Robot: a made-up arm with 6 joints. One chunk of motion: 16 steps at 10 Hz.
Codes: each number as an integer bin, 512 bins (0 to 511) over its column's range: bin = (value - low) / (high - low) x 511, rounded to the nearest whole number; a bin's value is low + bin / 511 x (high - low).
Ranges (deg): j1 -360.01..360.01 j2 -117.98..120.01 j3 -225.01..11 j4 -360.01..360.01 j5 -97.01..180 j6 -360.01..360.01
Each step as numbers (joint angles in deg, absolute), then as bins.
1 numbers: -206.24 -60.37 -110.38 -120.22 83.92 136.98
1 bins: 109 124 248 170 334 353
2 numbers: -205.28 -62.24 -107.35 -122.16 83.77 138.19
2 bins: 110 120 255 169 333 354
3 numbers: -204.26 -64.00 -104.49 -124.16 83.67 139.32
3 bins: 111 116 261 167 333 354
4 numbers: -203.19 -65.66 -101.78 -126.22 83.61 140.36
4 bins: 111 112 267 166 333 355
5 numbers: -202.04 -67.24 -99.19 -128.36 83.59 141.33
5 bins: 112 109 272 164 333 356
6 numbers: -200.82 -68.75 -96.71 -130.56 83.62 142.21
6 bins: 113 106 278 163 333 356
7 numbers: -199.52 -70.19 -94.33 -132.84 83.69 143.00
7 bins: 114 103 283 161 333 357
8 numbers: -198.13 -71.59 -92.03 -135.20 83.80 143.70
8 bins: 115 100 288 160 334 357
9 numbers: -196.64 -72.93 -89.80 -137.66 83.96 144.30
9 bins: 116 97 293 158 334 358
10 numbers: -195.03 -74.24 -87.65 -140.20 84.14 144.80
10 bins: 117 94 297 156 334 358
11 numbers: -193.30 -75.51 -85.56 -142.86 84.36 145.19
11 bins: 118 91 302 154 335 359
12 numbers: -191.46 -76.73 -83.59 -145.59 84.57 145.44
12 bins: 120 89 306 152 335 359
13 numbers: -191.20 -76.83 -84.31 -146.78 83.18 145.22
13 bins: 120 88 305 151 332 359
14 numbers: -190.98 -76.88 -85.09 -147.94 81.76 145.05
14 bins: 120 88 303 151 330 358
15 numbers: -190.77 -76.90 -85.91 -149.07 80.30 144.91
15 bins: 120 88 301 150 327 358
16 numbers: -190.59 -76.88 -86.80 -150.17 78.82 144.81
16 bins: 120 88 299 149 324 358
